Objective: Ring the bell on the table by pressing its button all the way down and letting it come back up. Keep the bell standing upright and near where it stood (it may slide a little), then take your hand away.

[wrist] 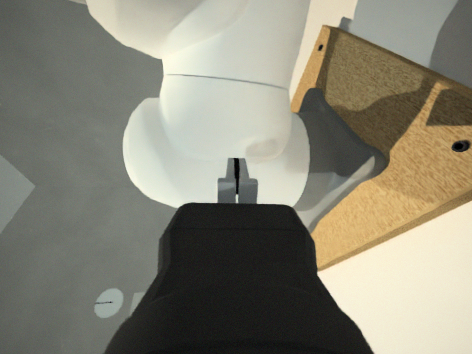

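Pixels of known places: gripper, fingertip midpoint: [236, 168]; arm's base, link origin: [311, 163].
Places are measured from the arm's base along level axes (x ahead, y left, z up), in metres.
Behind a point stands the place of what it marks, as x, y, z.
Observation:
My gripper [236, 168] @(0.079, 0.064, 0.151) is shut, with its two grey fingertips together and nothing between them. It shows at the middle of the wrist view, in front of the white robot arm. The bell and its button do not show in this view.
The white arm [225, 110] @(0.040, 0.101, 0.163) fills the upper middle. A wooden board [400, 185] @(0.112, 0.083, 0.000) with dark holes stands at the right, with a grey part of the base beside it. A pale surface lies at the lower right. A pale disc [109, 303] with a dark line lies on the grey floor [60, 240].

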